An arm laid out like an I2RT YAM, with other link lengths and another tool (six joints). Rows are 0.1 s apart.
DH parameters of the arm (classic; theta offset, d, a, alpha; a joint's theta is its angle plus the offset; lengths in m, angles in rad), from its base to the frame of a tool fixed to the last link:
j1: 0 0.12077 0.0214 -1.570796
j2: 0 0 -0.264 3.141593
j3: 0.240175 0 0.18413 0
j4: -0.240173 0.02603 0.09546 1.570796
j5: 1.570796 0.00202 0 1.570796
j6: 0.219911 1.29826 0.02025 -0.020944
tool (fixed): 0 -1.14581 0 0
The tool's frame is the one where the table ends.
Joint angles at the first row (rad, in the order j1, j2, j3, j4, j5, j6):
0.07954 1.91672 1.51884 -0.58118 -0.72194 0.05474
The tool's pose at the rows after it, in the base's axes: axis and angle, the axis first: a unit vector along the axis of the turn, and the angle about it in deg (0 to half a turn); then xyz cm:
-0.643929 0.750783 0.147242 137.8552 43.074 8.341 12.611
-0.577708 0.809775 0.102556 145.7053 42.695 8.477 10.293
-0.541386 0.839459 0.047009 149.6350 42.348 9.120 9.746
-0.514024 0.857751 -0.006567 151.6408 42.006 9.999 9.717
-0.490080 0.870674 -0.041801 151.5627 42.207 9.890 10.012
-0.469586 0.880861 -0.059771 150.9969 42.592 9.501 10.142
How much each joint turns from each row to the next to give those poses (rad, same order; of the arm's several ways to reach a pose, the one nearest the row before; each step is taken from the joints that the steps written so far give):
0.02211 0.06179 0.00038 0.01029 0.10337 0.16479
0.07975 0.02176 -0.00001 -0.01217 0.21211 0.18656
0.08240 0.00000 0.00001 -0.00421 0.18158 0.12626
0.08010 0.00001 0.00004 0.00036 0.16022 0.10376
0.02900 0.00000 -0.00001 0.01297 0.09270 0.05914
0.00419 0.00458 0.00038 0.01755 0.04578 0.03738

